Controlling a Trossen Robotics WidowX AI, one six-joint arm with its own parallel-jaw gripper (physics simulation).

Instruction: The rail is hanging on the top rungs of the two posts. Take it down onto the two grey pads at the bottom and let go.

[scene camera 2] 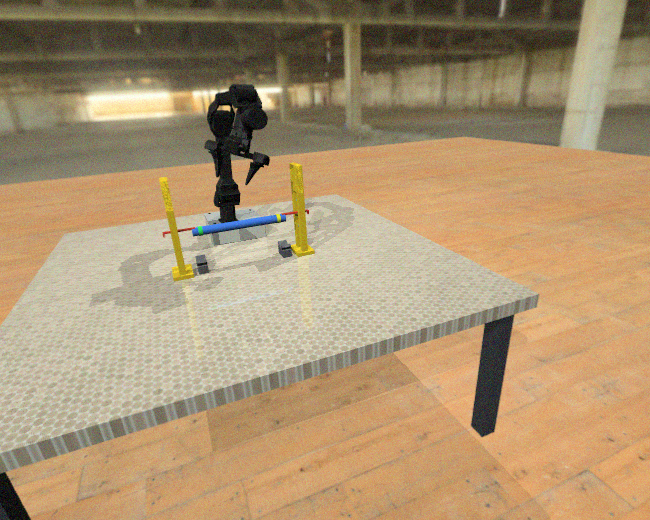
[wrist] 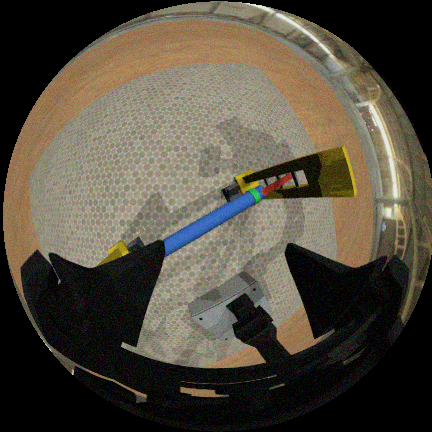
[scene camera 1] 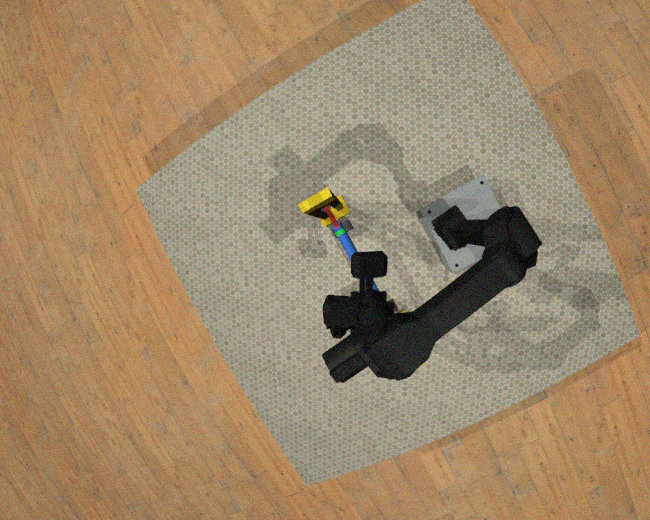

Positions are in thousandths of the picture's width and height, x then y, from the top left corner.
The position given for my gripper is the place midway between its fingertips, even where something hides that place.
Scene:
my gripper: scene camera 2 356, 349; wrist 527, 578; scene camera 1 550, 541

